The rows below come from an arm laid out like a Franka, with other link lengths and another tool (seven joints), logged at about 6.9 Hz.
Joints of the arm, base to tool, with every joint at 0 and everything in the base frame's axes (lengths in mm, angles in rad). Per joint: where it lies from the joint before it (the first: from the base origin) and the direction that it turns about. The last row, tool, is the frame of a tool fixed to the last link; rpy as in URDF.
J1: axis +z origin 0 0 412.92
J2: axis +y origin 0 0 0
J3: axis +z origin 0 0 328.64
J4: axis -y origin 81.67 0 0
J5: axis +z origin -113.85 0 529.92
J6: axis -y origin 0 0 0
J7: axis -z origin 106.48 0 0
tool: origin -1 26 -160.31 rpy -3.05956 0 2.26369
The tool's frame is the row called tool.
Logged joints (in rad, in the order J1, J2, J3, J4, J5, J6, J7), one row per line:
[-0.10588, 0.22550, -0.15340, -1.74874, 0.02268, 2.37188, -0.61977]
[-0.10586, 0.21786, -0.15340, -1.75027, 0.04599, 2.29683, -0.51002]
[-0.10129, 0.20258, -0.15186, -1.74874, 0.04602, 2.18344, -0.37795]
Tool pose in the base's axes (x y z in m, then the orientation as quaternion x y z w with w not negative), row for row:
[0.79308, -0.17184, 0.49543, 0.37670, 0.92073, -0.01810, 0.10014]
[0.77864, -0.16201, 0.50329, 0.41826, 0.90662, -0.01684, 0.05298]
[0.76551, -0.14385, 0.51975, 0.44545, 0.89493, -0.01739, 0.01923]
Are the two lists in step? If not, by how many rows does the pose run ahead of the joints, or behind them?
The pose runs 2 rows ahead of the joints: the pose in row i belongs to the joints in row i + 2.
